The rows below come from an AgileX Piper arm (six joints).
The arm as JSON. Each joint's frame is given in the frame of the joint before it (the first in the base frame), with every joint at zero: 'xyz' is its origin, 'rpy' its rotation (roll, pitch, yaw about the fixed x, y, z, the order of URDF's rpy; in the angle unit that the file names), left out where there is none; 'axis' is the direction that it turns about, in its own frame. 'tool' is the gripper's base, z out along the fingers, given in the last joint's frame.
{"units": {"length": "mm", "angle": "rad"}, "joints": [
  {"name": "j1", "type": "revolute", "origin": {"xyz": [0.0, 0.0, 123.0], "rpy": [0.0, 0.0, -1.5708]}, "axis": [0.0, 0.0, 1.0]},
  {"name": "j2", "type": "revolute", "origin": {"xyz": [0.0, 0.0, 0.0], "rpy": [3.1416, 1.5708, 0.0]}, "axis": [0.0, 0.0, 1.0]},
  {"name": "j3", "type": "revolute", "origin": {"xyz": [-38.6, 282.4, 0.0], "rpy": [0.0, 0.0, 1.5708]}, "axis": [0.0, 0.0, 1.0]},
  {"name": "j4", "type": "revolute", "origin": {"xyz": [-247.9, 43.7, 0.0], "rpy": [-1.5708, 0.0, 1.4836]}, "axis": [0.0, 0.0, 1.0]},
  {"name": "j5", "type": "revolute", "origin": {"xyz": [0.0, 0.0, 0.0], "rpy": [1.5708, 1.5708, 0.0]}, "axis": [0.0, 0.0, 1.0]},
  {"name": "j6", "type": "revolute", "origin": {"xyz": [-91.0, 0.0, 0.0], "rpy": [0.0, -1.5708, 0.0]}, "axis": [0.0, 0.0, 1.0]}
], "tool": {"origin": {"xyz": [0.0, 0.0, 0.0], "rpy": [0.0, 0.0, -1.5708]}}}
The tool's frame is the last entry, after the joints.
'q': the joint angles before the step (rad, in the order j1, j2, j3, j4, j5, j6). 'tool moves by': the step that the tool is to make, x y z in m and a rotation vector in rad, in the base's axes. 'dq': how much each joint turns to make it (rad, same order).
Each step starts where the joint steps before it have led.
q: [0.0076, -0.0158, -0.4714, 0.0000, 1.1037, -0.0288]
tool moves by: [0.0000, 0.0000, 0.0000, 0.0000, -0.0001, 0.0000]
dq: [0.0000, 0.0000, 0.0000, 0.0000, -0.0001, 0.0000]
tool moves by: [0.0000, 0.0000, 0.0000, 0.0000, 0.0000, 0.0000]
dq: [0.0000, 0.0000, 0.0000, 0.0000, 0.0000, 0.0000]
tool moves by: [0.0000, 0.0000, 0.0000, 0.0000, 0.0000, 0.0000]
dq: [0.0000, 0.0000, 0.0000, 0.0000, 0.0000, 0.0000]
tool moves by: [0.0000, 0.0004, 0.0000, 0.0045, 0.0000, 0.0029]
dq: [0.0004, 0.0000, 0.0000, 0.0050, -0.0001, 0.0004]
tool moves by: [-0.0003, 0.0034, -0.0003, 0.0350, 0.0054, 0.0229]
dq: [0.0001, 0.0001, -0.0001, 0.0418, 0.0051, 0.0000]
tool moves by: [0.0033, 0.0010, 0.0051, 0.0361, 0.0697, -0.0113]
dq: [-0.0006, 0.0565, -0.0283, 0.0108, 0.0397, 0.0339]
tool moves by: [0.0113, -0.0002, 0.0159, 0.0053, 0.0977, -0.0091]
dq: [-0.0007, 0.1255, -0.0685, -0.0043, 0.0401, 0.0136]
